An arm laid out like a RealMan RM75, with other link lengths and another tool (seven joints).
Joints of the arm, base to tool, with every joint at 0 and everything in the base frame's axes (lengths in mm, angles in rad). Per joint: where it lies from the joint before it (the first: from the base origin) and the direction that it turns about. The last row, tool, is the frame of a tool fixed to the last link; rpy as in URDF.
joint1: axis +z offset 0 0 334.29
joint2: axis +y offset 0 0 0
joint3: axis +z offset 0 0 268.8
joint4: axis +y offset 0 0 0
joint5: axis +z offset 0 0 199.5
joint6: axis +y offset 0 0 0
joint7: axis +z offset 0 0 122.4
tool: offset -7 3 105 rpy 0 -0.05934 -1.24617
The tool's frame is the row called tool.
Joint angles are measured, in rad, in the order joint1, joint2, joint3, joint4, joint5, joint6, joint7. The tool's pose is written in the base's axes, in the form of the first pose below.
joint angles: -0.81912 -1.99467 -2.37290 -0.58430 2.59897 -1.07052 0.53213
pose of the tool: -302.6 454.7 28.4 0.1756 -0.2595 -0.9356 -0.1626
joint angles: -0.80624 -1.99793 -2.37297 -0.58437 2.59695 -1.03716 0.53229
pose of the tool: -309.3 456.6 30.2 0.1836 -0.2538 -0.9335 -0.1745
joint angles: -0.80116 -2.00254 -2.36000 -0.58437 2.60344 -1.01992 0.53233
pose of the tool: -312.9 456.0 28.7 0.1918 -0.2564 -0.9313 -0.1735
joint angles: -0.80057 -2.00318 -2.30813 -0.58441 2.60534 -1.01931 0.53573
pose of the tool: -314.0 452.3 24.2 0.2024 -0.2741 -0.9273 -0.1550
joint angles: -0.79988 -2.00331 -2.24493 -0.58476 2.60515 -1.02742 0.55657
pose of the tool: -315.0 446.4 18.4 0.2133 -0.3023 -0.9203 -0.1274
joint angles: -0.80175 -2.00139 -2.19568 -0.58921 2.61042 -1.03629 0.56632
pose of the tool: -315.6 443.0 16.1 0.2237 -0.3237 -0.9132 -0.1061
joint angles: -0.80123 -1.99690 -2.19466 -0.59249 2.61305 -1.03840 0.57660
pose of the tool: -316.8 444.0 19.1 0.2274 -0.3292 -0.9105 -0.1048
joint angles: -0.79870 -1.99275 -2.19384 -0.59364 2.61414 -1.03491 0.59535
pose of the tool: -319.1 445.0 21.9 0.2321 -0.3371 -0.9065 -0.1039
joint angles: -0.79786 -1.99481 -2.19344 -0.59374 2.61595 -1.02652 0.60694
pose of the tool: -319.6 445.9 21.8 0.2350 -0.3426 -0.9036 -0.1045
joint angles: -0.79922 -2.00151 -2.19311 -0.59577 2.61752 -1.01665 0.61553
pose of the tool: -317.8 447.2 19.6 0.2360 -0.3486 -0.9008 -0.1062
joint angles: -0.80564 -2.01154 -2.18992 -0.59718 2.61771 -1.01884 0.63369
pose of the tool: -312.7 446.6 14.1 0.2326 -0.3613 -0.8973 -0.1008
